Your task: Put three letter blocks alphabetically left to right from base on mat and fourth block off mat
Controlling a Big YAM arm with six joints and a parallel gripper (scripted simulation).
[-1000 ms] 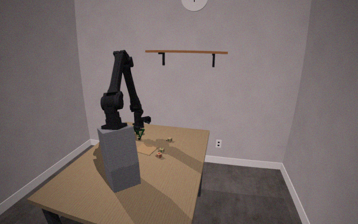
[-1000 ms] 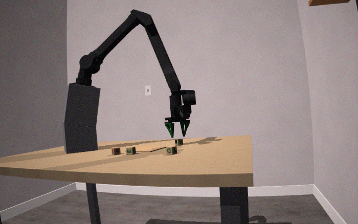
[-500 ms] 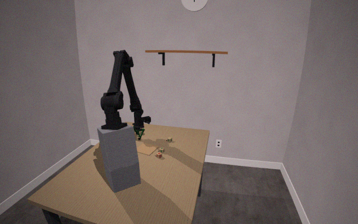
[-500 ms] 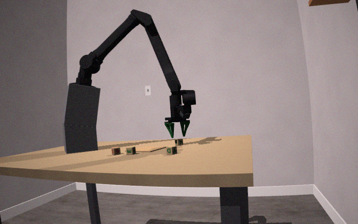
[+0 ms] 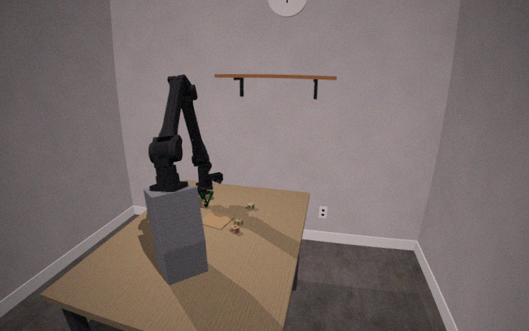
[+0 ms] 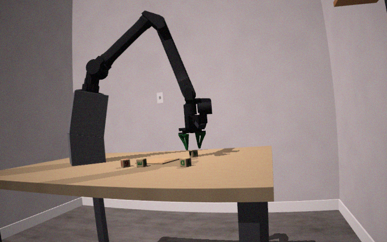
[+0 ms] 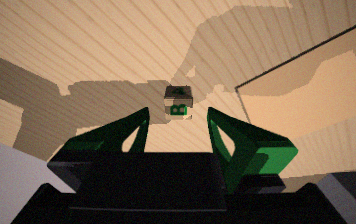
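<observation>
Right now the dark block is 3 cm below my hand. The rest, counted from my hand: pale mat 10 cm behind, 13 cm to the right, 4 cm below; then green-lettered block 9 cm ahead, 24 cm to the right, 3 cm below.
</observation>
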